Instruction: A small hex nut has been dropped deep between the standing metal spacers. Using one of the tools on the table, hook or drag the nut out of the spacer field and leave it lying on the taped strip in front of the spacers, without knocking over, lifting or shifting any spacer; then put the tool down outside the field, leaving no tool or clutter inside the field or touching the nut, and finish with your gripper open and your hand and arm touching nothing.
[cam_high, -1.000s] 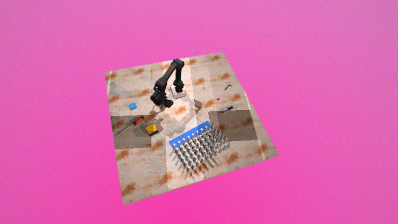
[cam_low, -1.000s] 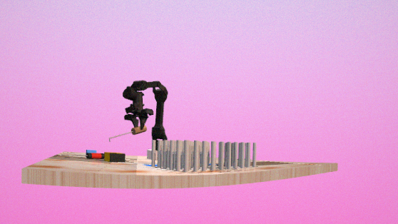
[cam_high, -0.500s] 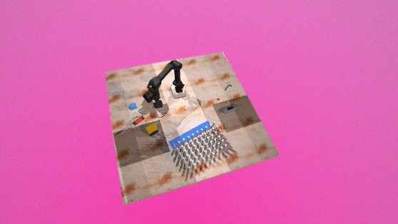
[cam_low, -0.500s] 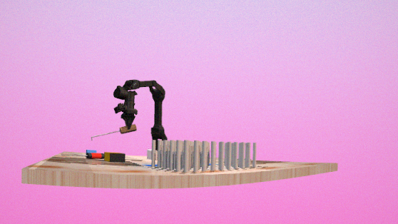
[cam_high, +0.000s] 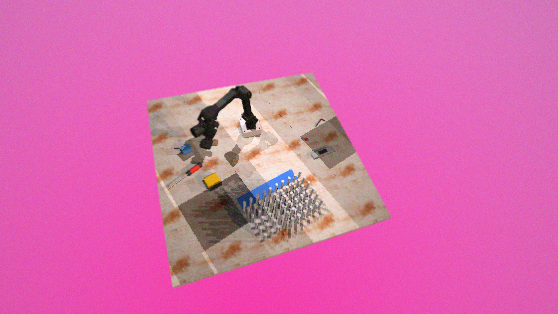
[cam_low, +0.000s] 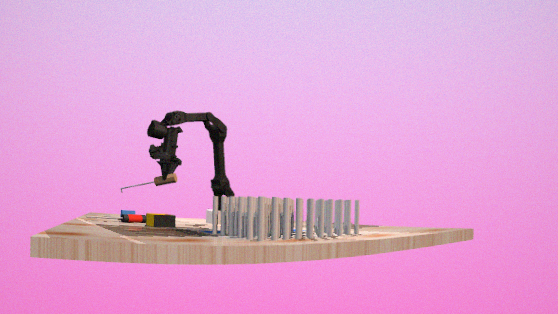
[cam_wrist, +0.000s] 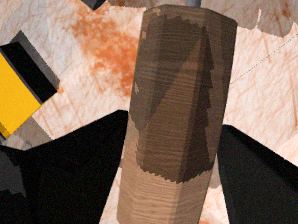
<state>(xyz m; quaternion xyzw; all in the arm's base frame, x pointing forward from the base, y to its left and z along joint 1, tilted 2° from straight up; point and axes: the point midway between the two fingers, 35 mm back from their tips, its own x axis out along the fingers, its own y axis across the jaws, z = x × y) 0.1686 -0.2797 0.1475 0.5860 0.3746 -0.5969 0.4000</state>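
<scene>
Right now the blue block is 90 mm behind my gripper tip, 160 mm to the right of it and 150 mm below it. From my gripper tip the other things lie so: yellow block (180 mm ahead, 20 mm to the right, 150 mm below); then brown-handled tool (40 mm behind, 90 mm to the right, 20 mm below); then blue taped strip (280 mm ahead, 300 mm to the left, 170 mm below).
</scene>
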